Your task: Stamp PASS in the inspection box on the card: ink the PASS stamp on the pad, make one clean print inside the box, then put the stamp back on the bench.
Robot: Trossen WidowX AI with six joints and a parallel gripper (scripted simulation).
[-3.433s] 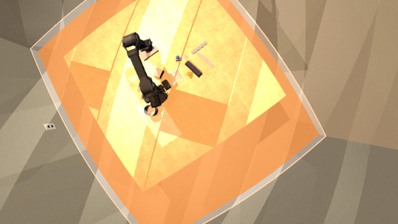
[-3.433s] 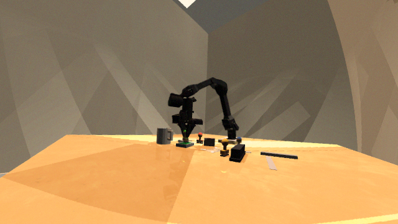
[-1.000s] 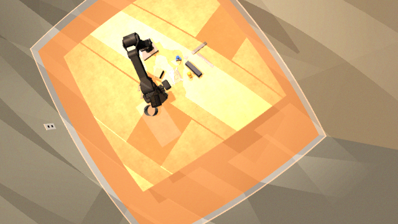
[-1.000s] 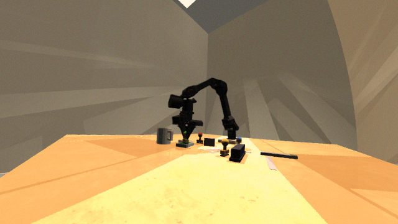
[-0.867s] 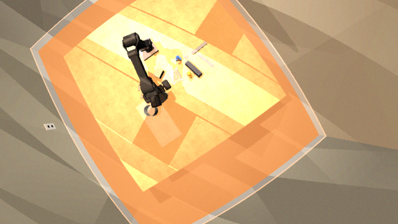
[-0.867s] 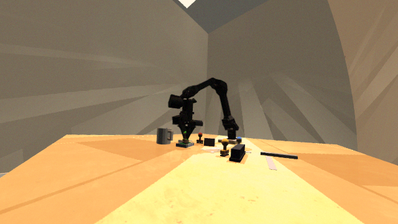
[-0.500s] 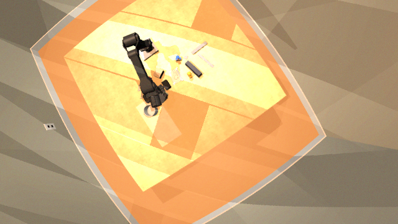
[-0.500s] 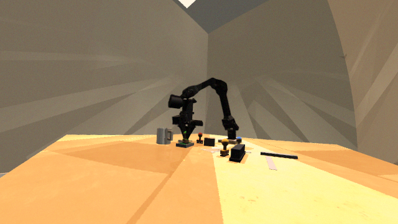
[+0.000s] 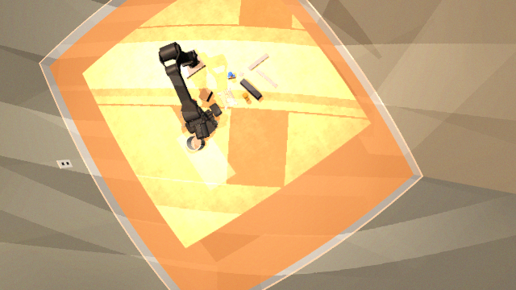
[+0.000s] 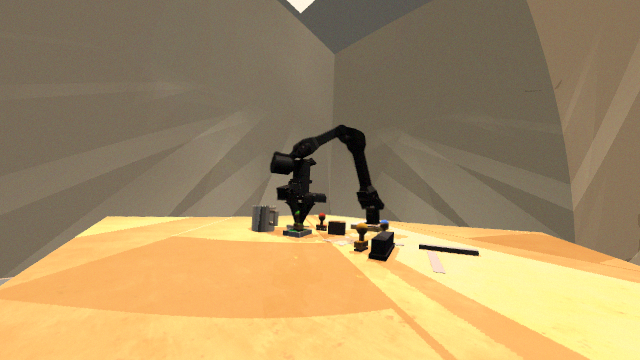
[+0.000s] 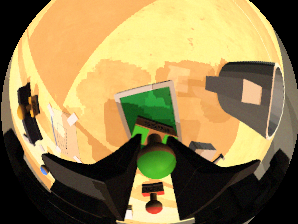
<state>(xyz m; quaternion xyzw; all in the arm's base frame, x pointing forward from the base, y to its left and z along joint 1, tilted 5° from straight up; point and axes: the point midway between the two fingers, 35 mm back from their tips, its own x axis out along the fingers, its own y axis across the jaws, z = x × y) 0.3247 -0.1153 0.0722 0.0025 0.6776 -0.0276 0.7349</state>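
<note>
Now: the green ink pad 30 mm below my gripper tip. The rest, counted from my gripper tip: green-knobbed stamp (right at my gripper tip); then mug (100 mm to the right, 60 mm ahead); then red-knobbed stamp (140 mm behind, 20 mm below, 10 mm to the right).
</note>
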